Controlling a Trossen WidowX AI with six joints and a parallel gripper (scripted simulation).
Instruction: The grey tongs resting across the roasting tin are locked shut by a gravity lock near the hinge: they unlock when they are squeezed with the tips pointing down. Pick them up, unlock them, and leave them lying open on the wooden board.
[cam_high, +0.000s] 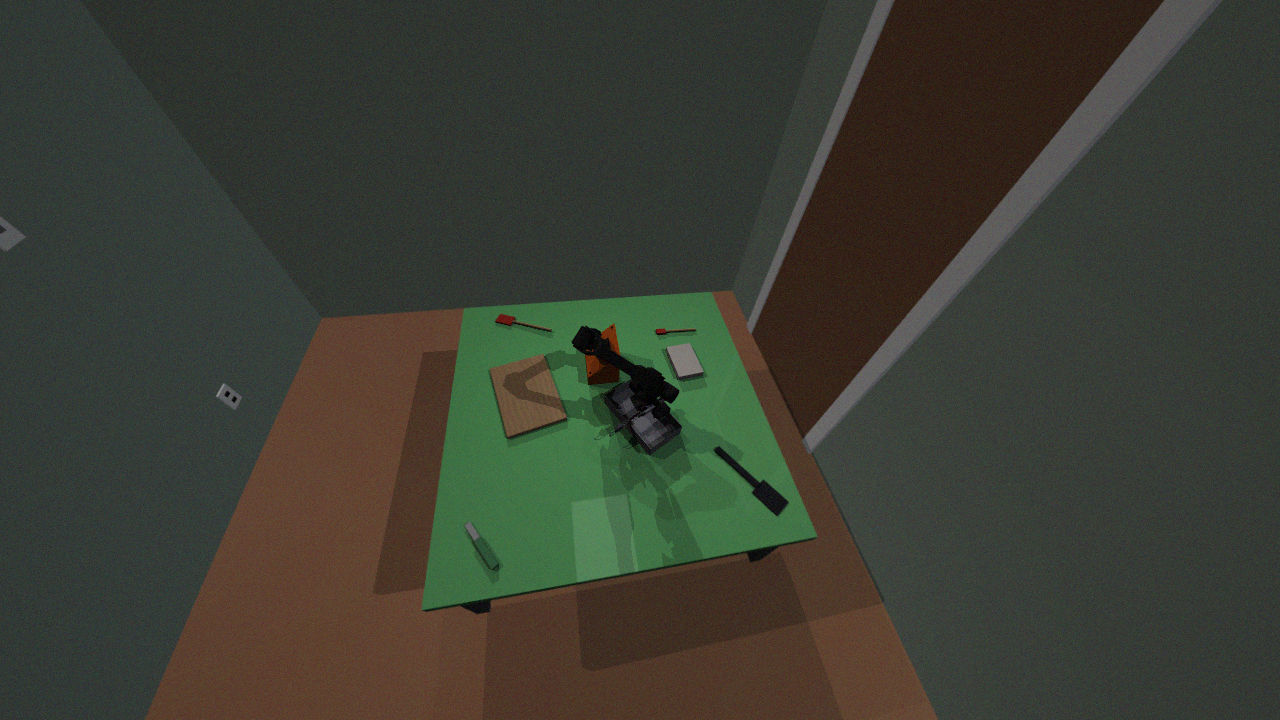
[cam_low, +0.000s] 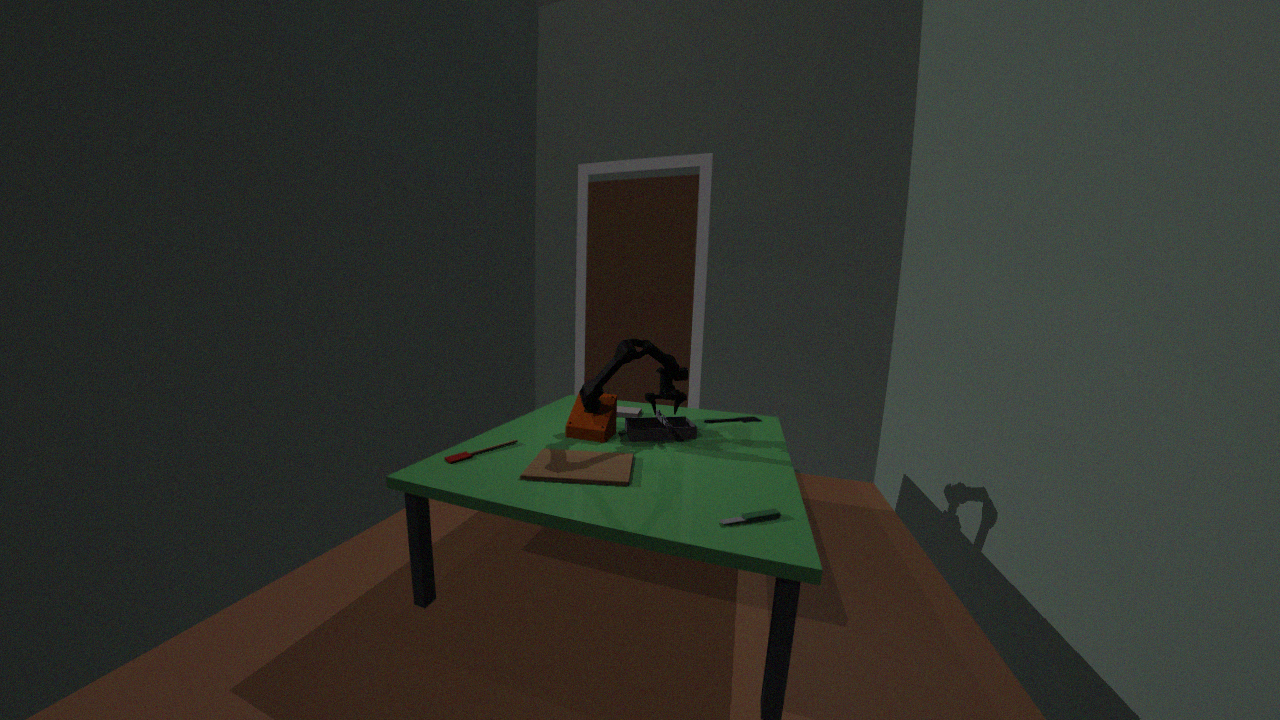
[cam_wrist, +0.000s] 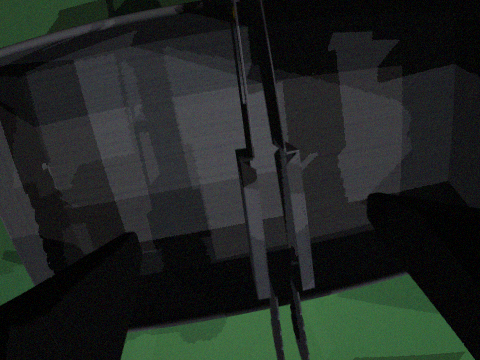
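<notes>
My gripper tip is 60 mm above the roasting tin, 20 mm past it and 10 mm to the left of it. From my gripper tip the other things lie so: yellow piece: 80 mm to the right, 30 mm ahead, 20 mm below; pale block: 270 mm behind, 250 mm to the left, 80 mm below; black spatula: 350 mm to the left, 330 mm ahead, 90 mm below.
</notes>
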